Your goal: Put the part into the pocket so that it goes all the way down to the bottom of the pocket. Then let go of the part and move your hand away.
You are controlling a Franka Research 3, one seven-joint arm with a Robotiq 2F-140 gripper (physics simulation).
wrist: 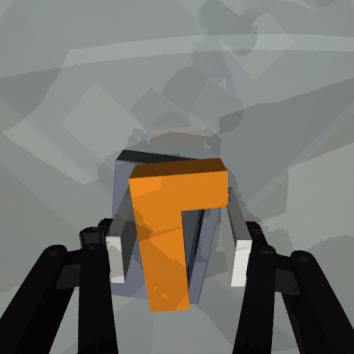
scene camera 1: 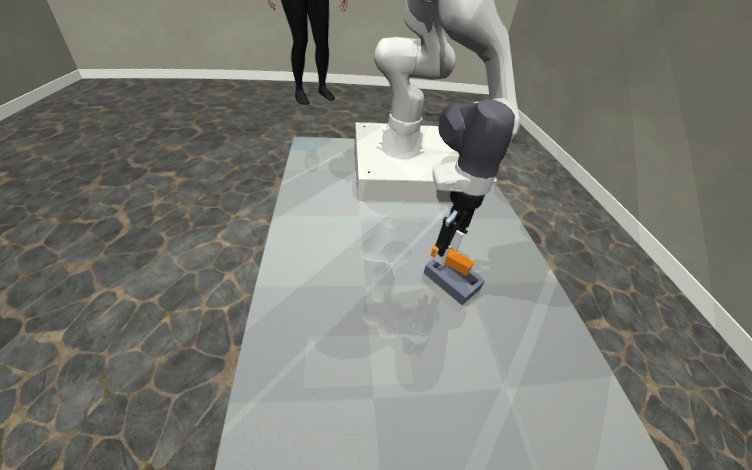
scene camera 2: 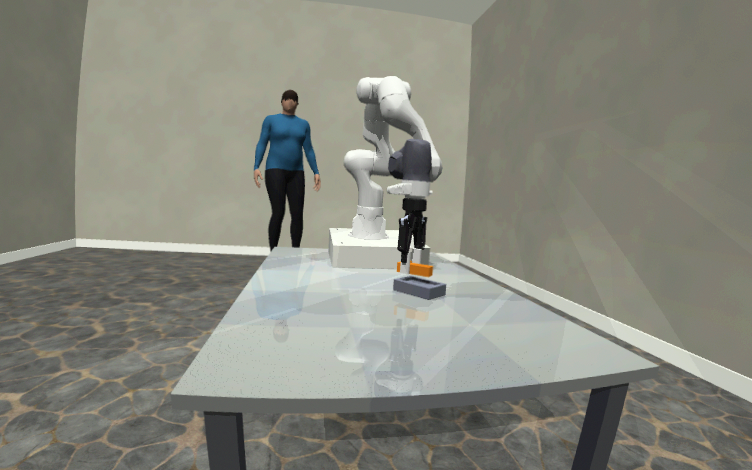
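Observation:
The part is an orange L-shaped piece (scene camera 1: 460, 262) (scene camera 2: 421, 269) (wrist: 162, 225). My gripper (scene camera 1: 450, 252) (scene camera 2: 413, 264) (wrist: 179, 204) is shut on it, with pale pads at its two sides. The grey-blue block with the pocket (scene camera 1: 445, 287) (scene camera 2: 409, 288) (wrist: 121, 176) lies on the table. The part is held above the block, not in the pocket. In the wrist view its short arm is at the far end and points right, and its long arm runs along the left. A dark stretch of pocket shows right of the long arm; the rest of the pocket is mostly hidden.
The glossy table (scene camera 1: 310, 432) (scene camera 2: 310, 382) mirrors the arm and the part. The white robot base (scene camera 1: 399, 189) (scene camera 2: 360, 256) stands behind the block. A person in black trousers (scene camera 1: 307, 44) (scene camera 2: 283, 205) stands beyond the table.

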